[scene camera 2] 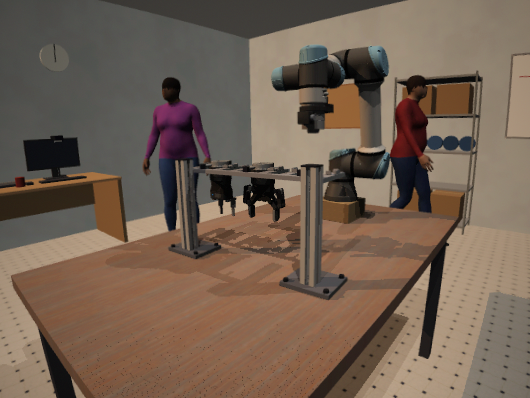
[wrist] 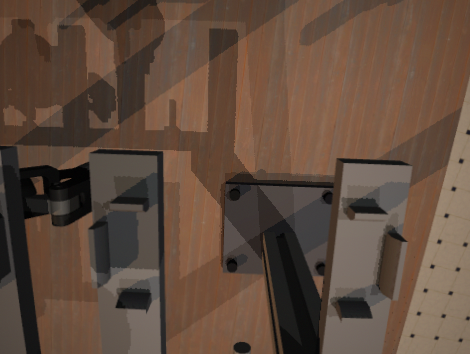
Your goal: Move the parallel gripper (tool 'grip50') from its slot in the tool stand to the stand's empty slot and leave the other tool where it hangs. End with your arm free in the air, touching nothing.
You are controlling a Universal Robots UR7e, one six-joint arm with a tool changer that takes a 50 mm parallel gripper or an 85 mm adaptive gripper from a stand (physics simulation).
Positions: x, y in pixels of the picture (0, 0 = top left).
Labels:
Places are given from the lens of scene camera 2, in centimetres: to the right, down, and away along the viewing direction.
adaptive gripper (scene camera 2: 263, 189): 0, -3, 98
parallel gripper (scene camera 2: 221, 189): -15, -3, 107

